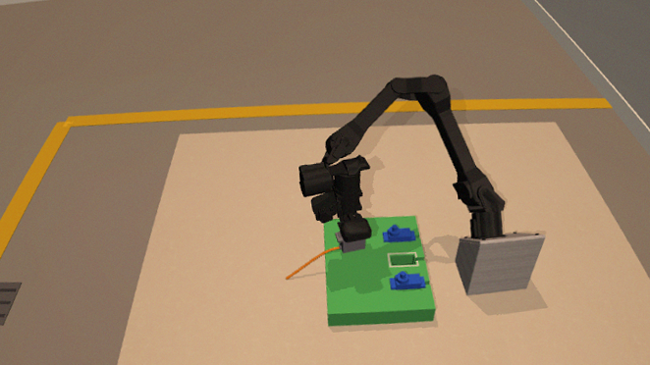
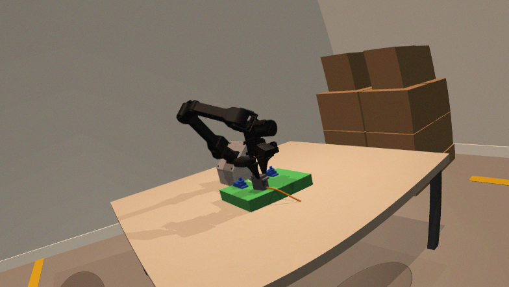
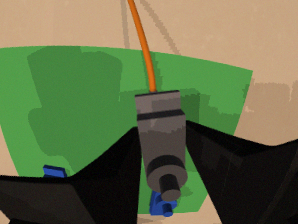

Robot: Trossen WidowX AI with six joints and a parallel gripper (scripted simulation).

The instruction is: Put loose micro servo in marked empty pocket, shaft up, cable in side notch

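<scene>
My gripper tip is 20 mm past the green deck, 50 mm to the right of it and 70 mm above it.
</scene>
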